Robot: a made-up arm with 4 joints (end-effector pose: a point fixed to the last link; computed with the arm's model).
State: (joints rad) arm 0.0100 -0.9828 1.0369 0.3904
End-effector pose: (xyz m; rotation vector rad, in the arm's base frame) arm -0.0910 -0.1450 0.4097 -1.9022 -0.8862 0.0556
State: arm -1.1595 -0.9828 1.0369 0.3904
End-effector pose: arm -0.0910 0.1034 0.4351 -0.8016 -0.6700 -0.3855
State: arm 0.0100 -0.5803 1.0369 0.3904
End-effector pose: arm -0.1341 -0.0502 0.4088 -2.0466 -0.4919 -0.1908
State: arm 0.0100 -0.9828 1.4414 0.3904
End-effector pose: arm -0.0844 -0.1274 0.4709 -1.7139 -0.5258 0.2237
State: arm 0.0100 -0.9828 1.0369 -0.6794
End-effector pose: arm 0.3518 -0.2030 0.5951 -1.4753 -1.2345 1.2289
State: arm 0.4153 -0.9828 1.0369 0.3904
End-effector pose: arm -0.0910 -0.2155 0.4674 -2.2759 -0.9261 0.2516
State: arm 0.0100 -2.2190 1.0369 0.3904
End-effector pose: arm 0.1953 -0.2416 0.4107 -1.0859 -1.9042 0.7907
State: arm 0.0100 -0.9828 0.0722 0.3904
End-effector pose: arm -0.0186 -0.2174 0.3029 -2.1787 -1.8070 -0.4406
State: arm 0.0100 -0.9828 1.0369 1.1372
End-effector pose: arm -0.2027 0.1065 0.2000 -1.9462 -0.5249 -0.7706
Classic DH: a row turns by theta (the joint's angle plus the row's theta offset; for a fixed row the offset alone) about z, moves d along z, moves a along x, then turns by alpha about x. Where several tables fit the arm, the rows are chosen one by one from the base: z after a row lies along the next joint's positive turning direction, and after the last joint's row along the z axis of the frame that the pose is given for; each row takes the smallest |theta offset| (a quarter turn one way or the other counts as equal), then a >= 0, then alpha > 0; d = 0 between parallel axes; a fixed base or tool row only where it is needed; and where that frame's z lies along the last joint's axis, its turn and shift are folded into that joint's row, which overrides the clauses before.
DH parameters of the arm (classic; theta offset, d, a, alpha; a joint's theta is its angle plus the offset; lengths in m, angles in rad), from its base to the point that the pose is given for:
base (fixed): -1.5708 0.61 0.04 1.5708
joint 1: 0 -0.12 -0.05 1.5708
joint 2: -0.1303 0.2323 0.0336 1.2819
joint 3: -1.5335 0.2123 0.0134 -1.6956
joint 4: -1.2816 -0.0055 -0.4503 1.6945
tool (fixed): -0.4119 -0.1502 0 0

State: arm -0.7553 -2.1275 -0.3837 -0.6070
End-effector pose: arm 0.0970 -0.1456 0.6078 1.1064 2.4875 0.7451
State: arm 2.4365 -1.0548 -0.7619 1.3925
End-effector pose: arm 0.4331 -0.3723 1.0987 0.3691 2.2839 -1.2511
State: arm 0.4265 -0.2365 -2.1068 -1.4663
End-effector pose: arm 0.0749 0.1715 -0.0333 0.8829 -0.5643 -0.5118
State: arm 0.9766 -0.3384 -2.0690 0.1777
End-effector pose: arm -0.0549 -0.2718 0.6408 -0.0284 1.0341 -0.3029
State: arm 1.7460 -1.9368 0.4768 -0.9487
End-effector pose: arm 0.2845 0.0547 0.3895 0.2774 0.2284 -2.4731
